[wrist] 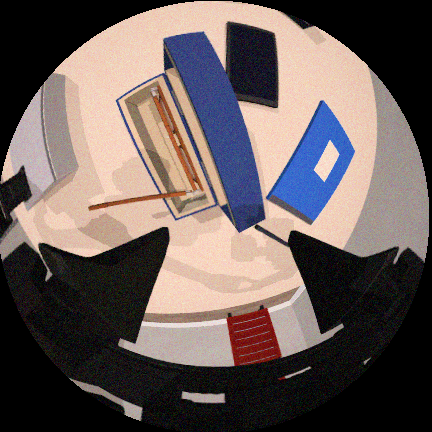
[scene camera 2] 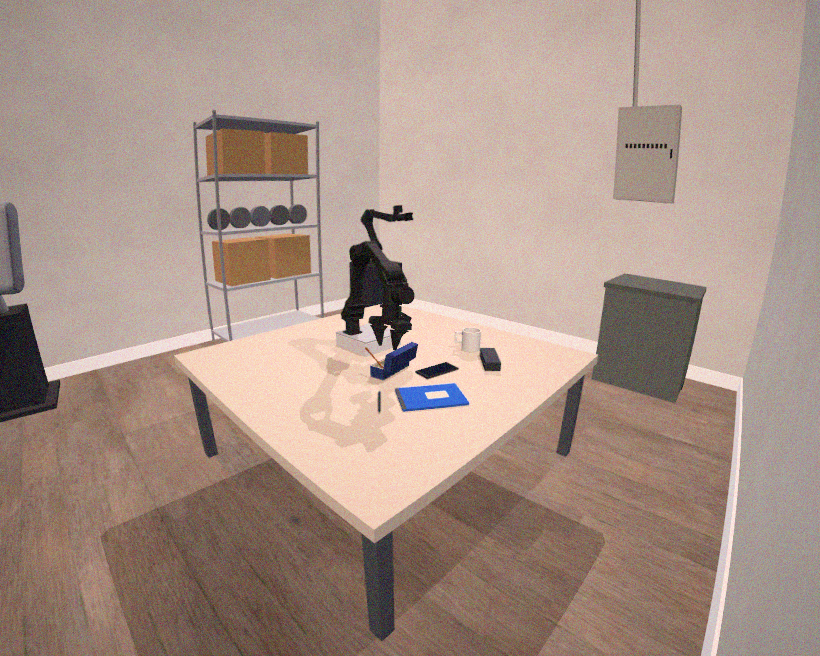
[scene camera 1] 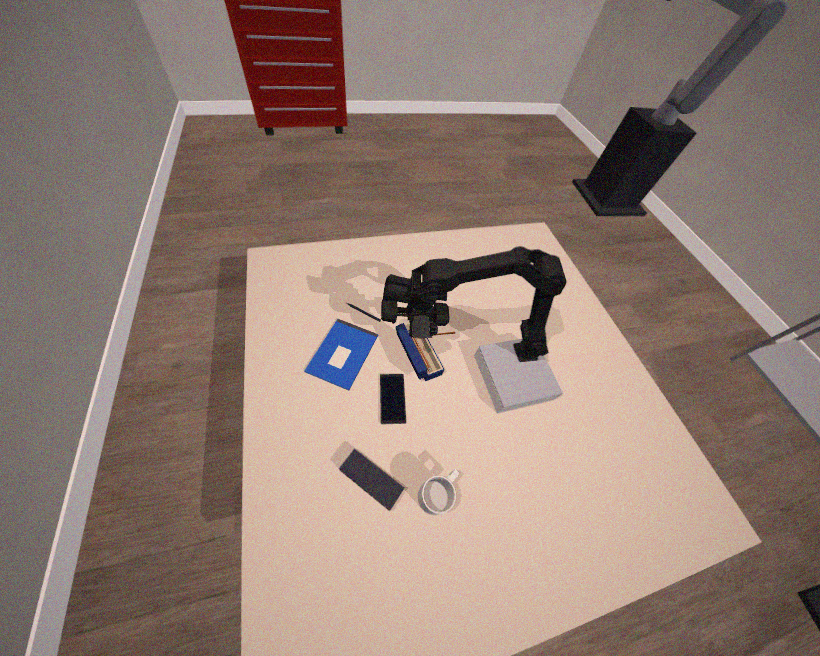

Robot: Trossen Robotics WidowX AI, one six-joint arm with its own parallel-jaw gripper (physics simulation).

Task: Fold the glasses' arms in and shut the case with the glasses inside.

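Places are measured from the arm's base along level axes (x back, y right, z up), in metres.
Pixels of known places: gripper, fingertip midpoint: (wrist: 232, 235) (scene camera 2: 387, 347) (scene camera 1: 408, 323); arm's base at its link origin: (wrist: 23, 184) (scene camera 2: 352, 332) (scene camera 1: 525, 352).
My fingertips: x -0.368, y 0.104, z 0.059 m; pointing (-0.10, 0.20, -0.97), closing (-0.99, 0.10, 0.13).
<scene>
Ahead of a thing's pixels: the offset from my fingertips to its top centre. "pt": to the spot under its first point.
The blue case {pt dz -0.023, dx -0.001, dy -0.096 m} (scene camera 1: 412, 355) (scene camera 2: 401, 359) (wrist: 215, 115) lies open on the table, its lid standing up along one long side and its cream-lined tray showing. The orange-brown glasses {pt dz -0.094, dx +0.043, dy -0.071 m} (wrist: 172, 132) lie in the tray. One arm is folded along the frame. The other arm (scene camera 1: 444, 333) (scene camera 2: 373, 357) (wrist: 135, 199) sticks out across the tray's rim, past the side away from the lid. My gripper (scene camera 2: 388, 346) (wrist: 232, 235) is open and empty, above the table near the case's end where the arm sticks out. In scene camera 1 the wrist hides part of that end.
A black phone {dz -0.110, dx -0.065, dy -0.184 m} (scene camera 1: 393, 398) (scene camera 2: 437, 370) (wrist: 252, 65) and a blue notebook {dz -0.110, dx -0.201, dy -0.017 m} (scene camera 1: 324, 362) (scene camera 2: 417, 400) (wrist: 297, 180) lie on the lid side. A dark pen {dz -0.109, dx -0.126, dy +0.134 m} (scene camera 1: 362, 311) (scene camera 2: 379, 401) (wrist: 272, 236) lies near the notebook. Farther off are a mug {pt dz -0.060, dx -0.022, dy -0.426 m} (scene camera 2: 471, 339) and a dark block {dz -0.083, dx -0.146, dy -0.394 m} (scene camera 1: 371, 478) (scene camera 2: 490, 359).
</scene>
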